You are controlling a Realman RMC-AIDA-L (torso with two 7-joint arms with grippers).
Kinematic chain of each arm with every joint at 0, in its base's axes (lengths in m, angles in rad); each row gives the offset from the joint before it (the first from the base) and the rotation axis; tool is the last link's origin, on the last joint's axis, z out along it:
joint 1: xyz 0 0 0.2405 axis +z
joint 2: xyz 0 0 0 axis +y
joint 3: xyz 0 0 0.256 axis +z
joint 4: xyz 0 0 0 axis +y
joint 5: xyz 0 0 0.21 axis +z
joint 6: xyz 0 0 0 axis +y
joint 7: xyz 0 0 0.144 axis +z
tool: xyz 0 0 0
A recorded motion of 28 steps. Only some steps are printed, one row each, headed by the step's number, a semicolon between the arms.
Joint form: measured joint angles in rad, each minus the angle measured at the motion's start. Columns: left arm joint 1, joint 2, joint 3, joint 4, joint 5, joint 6, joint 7; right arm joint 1, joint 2, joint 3, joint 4, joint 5, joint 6, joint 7.
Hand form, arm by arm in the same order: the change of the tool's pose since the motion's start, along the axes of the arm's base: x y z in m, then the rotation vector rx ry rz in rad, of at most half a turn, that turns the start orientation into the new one. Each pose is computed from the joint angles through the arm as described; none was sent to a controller.
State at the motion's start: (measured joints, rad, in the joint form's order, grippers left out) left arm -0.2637 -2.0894 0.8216 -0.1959 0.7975 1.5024 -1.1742; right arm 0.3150 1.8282 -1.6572 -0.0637 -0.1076 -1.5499 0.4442
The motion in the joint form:
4: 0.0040 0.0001 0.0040 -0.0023 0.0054 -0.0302 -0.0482; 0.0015 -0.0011 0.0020 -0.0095 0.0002 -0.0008 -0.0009
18: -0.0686 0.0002 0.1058 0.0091 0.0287 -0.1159 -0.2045; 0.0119 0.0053 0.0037 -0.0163 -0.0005 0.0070 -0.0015
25: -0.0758 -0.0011 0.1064 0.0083 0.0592 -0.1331 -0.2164; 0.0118 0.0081 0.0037 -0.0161 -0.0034 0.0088 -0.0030
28: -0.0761 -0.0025 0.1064 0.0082 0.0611 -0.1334 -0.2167; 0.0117 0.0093 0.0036 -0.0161 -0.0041 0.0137 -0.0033
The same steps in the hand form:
4: -0.0038 -0.0023 -0.0039 -0.0314 -0.0411 0.0323; -0.0023 0.0020 0.0011 0.0049 0.0005 0.0110
18: 0.0079 0.0187 -0.0209 -0.1966 -0.1299 -0.0024; -0.0066 0.0069 -0.0017 0.0042 0.0054 0.0204
25: 0.0100 0.0191 -0.0263 -0.2335 -0.1315 -0.0075; -0.0068 0.0067 -0.0034 0.0010 0.0052 0.0194
28: 0.0106 0.0190 -0.0271 -0.2358 -0.1327 -0.0085; -0.0063 0.0068 -0.0042 -0.0008 0.0045 0.0149

